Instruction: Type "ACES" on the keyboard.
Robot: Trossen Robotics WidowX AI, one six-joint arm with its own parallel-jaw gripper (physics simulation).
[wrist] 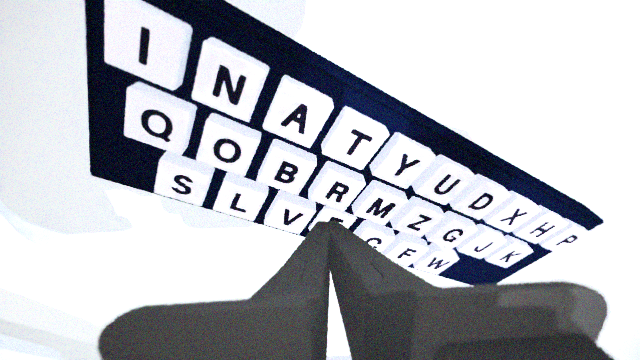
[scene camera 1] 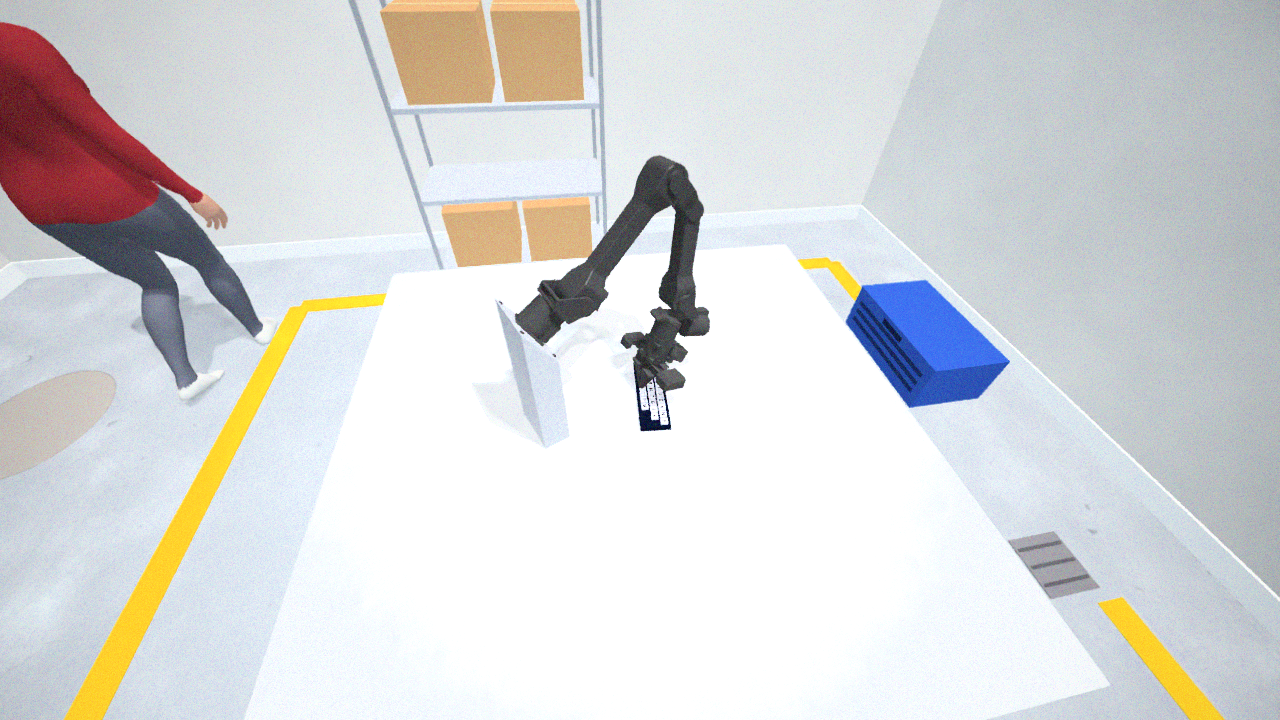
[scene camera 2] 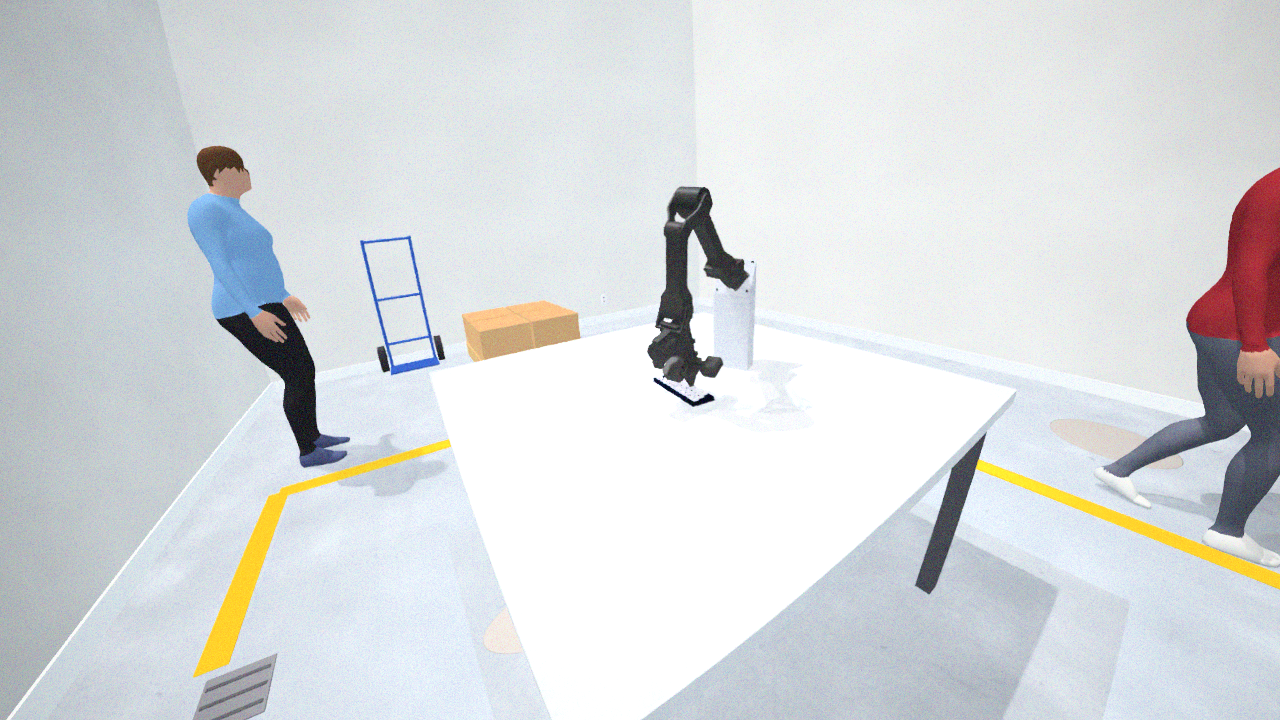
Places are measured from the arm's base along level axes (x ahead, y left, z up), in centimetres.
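Pixels of known places: gripper, fingertip midpoint: (wrist: 326, 230) (scene camera 1: 640, 387) (scene camera 2: 692, 385); arm's base at its link origin: (scene camera 1: 528, 330) (scene camera 2: 735, 277).
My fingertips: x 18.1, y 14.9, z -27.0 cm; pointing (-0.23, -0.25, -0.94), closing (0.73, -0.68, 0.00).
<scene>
For each thing: its top centre in the pictures, then the offset to it from my fingertips. Level surfaces: height alone.
- dark blue keyboard at its top centre: (wrist: 390, 212) (scene camera 1: 651, 390) (scene camera 2: 681, 385) dx +2.8, dy -0.7, dz +0.3 cm
- E key at its top centre: (wrist: 332, 224) dx +0.4, dy +0.1, dz +0.0 cm
- C key at its top centre: (wrist: 371, 243) dx +1.0, dy -1.8, dz +0.3 cm
- S key at its top centre: (wrist: 181, 184) dx -1.5, dy +5.7, dz +0.3 cm
- table at its surface level: dz -1.3 cm
The dark blue keyboard (scene camera 1: 655, 425) (scene camera 2: 703, 400) (wrist: 107, 162) lies on the white table, with white letter keys in three rows. My gripper (scene camera 1: 657, 380) (scene camera 2: 689, 379) (wrist: 326, 230) is shut and empty, pointing down at the row S, L, V, E, C, F, W. In the wrist view its tips overlap the E key (wrist: 333, 219) and hide most of it; whether they touch it I cannot tell. The C key (wrist: 371, 242) is right beside them, its lower part hidden. The A key (wrist: 298, 114) is in the top row, and the S key (wrist: 182, 181) is at the left of the bottom row.
A tall white panel (scene camera 1: 537, 385) (scene camera 2: 733, 331) stands on the table (scene camera 1: 626, 573) (scene camera 2: 626, 537) by the arm's base. A blue box (scene camera 1: 930, 331) is on the floor to the right in scene camera 1. Two people stand off the table.
</scene>
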